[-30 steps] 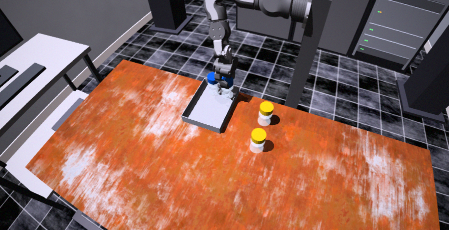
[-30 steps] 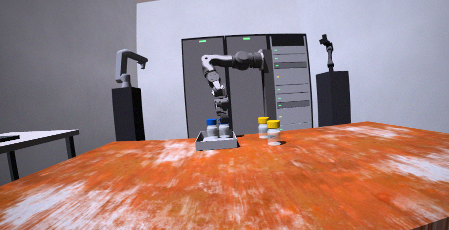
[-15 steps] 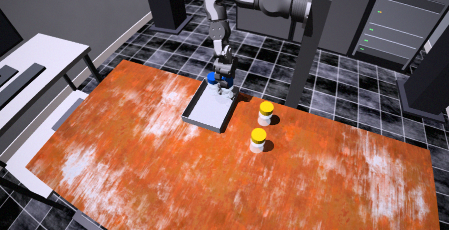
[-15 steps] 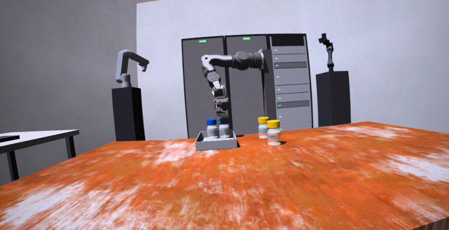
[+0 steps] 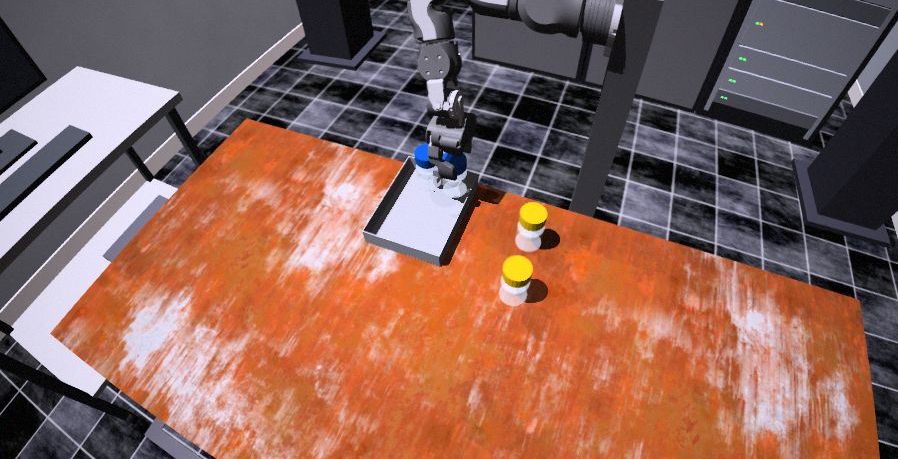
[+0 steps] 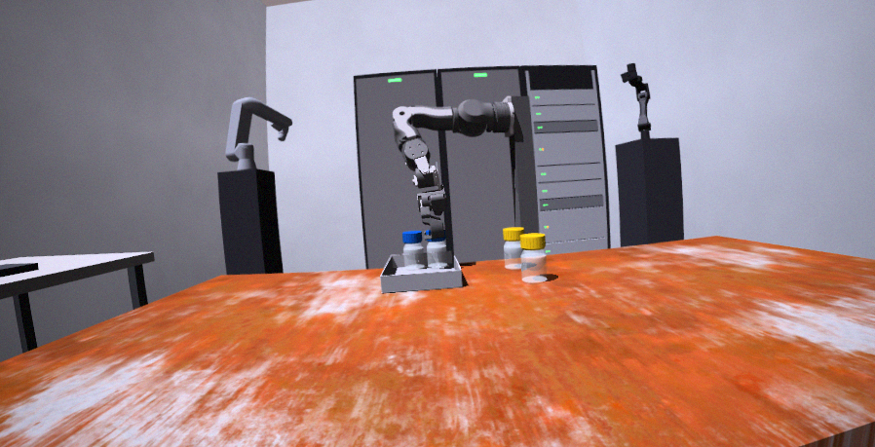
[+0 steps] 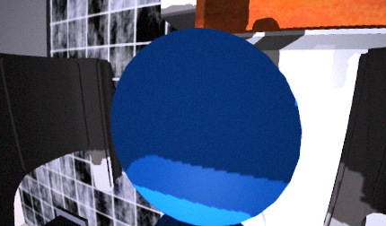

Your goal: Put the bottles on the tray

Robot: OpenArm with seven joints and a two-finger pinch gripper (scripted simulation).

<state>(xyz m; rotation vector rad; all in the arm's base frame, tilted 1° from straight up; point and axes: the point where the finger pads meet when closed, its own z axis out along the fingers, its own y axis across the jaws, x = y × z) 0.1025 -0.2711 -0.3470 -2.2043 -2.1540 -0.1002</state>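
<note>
The grey tray lies 80 mm below my hand, 80 mm ahead of it and 40 mm to the right of it.
</note>
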